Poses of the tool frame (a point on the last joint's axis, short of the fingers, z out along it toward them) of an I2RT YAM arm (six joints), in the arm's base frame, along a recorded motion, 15 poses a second.
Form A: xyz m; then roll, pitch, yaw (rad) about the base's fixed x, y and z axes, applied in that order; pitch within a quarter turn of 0, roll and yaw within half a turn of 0.
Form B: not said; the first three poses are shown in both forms.
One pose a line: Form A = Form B
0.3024 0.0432 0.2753 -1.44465 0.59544 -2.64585 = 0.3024 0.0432 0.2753 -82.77 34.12 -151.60
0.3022 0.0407 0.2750 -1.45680 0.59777 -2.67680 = 0.3022 0.0407 0.2750 -83.47 34.25 -153.37
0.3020 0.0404 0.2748 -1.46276 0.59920 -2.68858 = 0.3020 0.0404 0.2748 -83.81 34.33 -154.04
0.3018 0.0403 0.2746 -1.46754 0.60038 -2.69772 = 0.3018 0.0403 0.2746 -84.08 34.40 -154.57
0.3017 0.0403 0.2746 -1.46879 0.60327 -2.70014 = 0.3017 0.0403 0.2746 -84.16 34.56 -154.71
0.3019 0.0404 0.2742 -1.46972 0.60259 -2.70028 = 0.3019 0.0404 0.2742 -84.21 34.53 -154.71
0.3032 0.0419 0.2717 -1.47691 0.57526 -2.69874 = 0.3032 0.0419 0.2717 -84.62 32.96 -154.63
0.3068 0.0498 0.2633 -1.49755 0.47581 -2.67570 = 0.3068 0.0498 0.2633 -85.80 27.26 -153.31
